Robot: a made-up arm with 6 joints. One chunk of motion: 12 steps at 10 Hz.
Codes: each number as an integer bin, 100 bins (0 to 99) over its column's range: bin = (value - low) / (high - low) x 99, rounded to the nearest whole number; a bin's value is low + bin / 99 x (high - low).
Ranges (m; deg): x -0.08..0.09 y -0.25..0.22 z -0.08..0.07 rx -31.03..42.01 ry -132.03..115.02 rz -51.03..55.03
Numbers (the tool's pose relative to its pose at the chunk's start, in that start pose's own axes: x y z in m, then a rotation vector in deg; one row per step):
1: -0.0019 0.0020 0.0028 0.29 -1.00 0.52
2: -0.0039 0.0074 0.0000 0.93 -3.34 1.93
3: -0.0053 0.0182 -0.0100 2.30 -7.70 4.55
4: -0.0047 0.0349 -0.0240 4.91 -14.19 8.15
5: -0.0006 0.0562 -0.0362 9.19 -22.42 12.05
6: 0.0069 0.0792 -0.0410 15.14 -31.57 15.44
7: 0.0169 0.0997 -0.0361 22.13 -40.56 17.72
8: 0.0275 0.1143 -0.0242 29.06 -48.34 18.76
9: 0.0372 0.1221 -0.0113 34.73 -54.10 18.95
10: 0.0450 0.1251 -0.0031 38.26 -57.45 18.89
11: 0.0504 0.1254 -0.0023 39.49 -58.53 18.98
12: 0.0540 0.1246 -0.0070 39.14 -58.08 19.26
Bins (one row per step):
1: 45 53 55 42 53 48
2: 44 54 53 43 52 49
3: 44 56 46 45 50 52
4: 44 60 37 49 47 55
5: 46 64 29 55 44 59
6: 51 69 26 63 40 62
7: 56 74 29 72 37 64
8: 63 77 37 81 34 65
9: 68 78 45 89 31 65
10: 73 79 51 94 30 65
11: 76 79 51 96 29 65
12: 78 79 48 95 30 66

